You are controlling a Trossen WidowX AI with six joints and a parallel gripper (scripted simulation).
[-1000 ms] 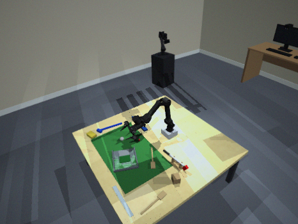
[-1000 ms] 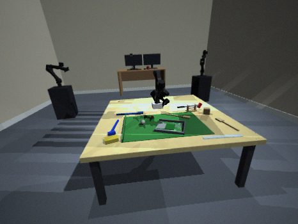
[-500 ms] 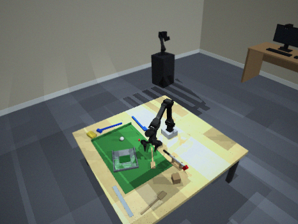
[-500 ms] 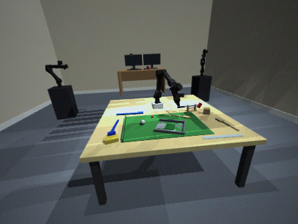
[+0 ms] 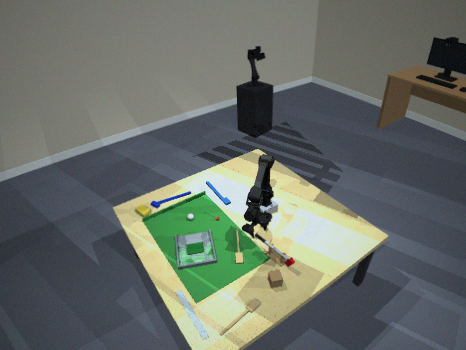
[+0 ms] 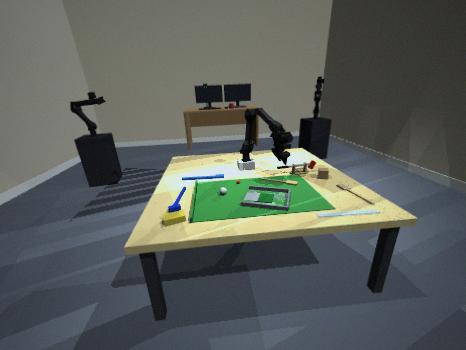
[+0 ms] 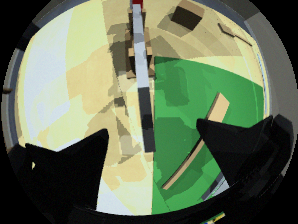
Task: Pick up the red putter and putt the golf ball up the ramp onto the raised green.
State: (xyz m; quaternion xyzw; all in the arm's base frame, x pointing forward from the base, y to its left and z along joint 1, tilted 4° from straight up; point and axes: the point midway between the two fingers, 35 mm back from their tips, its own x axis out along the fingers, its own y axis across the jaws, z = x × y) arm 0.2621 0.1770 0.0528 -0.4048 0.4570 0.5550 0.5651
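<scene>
The red putter is 12 cm to the left of my gripper tip and 4 cm below it. From my gripper tip the other things lie so: wooden block: 23 cm to the left, 13 cm ahead, 6 cm below; pale ruler: 56 cm ahead, 9 cm below, 6 cm to the left; white golf ball: 47 cm to the right, 15 cm ahead, 7 cm below.
</scene>
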